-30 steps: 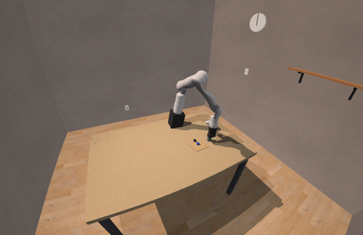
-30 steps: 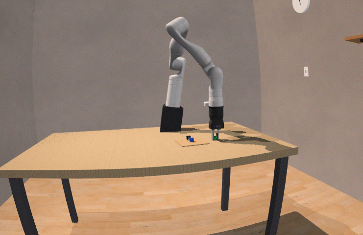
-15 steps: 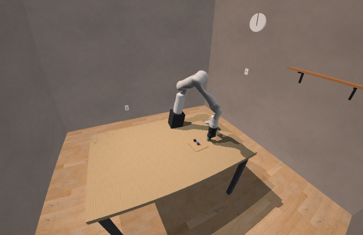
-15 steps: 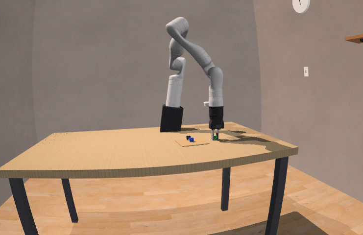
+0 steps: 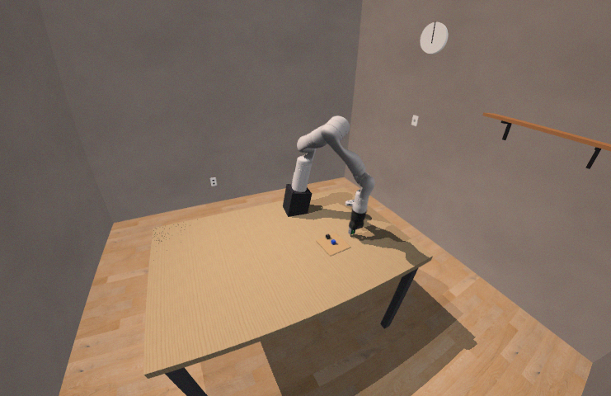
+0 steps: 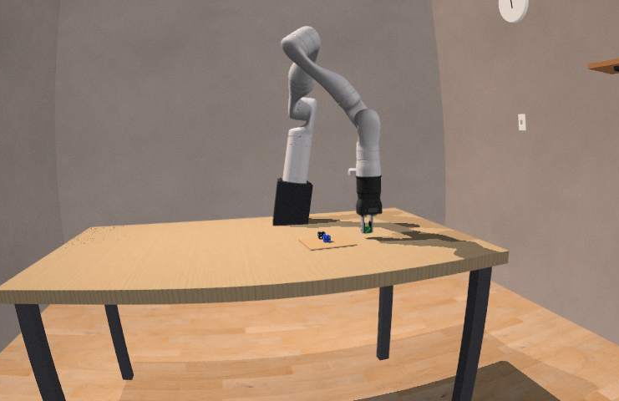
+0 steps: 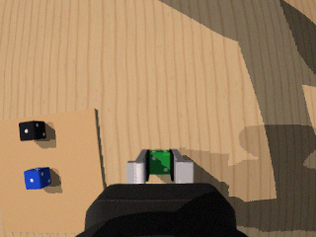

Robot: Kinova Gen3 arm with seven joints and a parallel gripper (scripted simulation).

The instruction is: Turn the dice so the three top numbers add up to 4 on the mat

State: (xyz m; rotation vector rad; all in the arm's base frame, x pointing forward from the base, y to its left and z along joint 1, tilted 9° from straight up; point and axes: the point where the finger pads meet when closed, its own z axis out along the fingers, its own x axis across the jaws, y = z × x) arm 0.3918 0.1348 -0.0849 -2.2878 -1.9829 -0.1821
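Right now my hand is 14 cm to the left of the blue die and 2 cm above it. From my hand the other things lie so: black die: 13 cm to the right, 5 cm behind, 2 cm below; then tan mat: 14 cm to the right, 3 cm below; then green die: 1 cm below.
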